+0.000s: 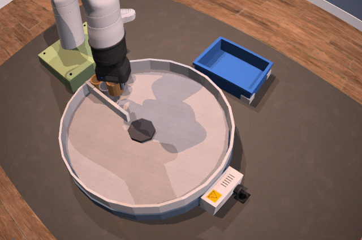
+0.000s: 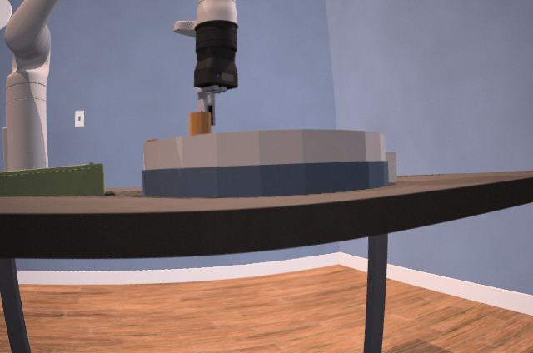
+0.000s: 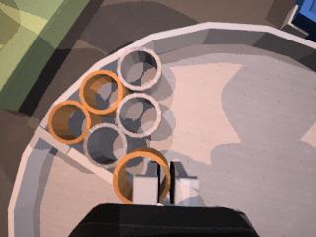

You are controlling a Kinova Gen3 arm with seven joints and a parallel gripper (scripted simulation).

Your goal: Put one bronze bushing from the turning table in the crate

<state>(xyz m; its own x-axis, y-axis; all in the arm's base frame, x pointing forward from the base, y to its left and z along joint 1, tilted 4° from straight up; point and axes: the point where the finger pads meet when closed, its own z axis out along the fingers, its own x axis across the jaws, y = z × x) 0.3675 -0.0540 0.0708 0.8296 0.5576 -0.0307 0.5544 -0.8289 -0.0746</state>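
My gripper is now 310 mm to the right of the blue crate, 110 mm short of it and 110 mm above it. Also, from my hand: turning table (90 mm ahead, 80 mm below, 30 mm to the right).
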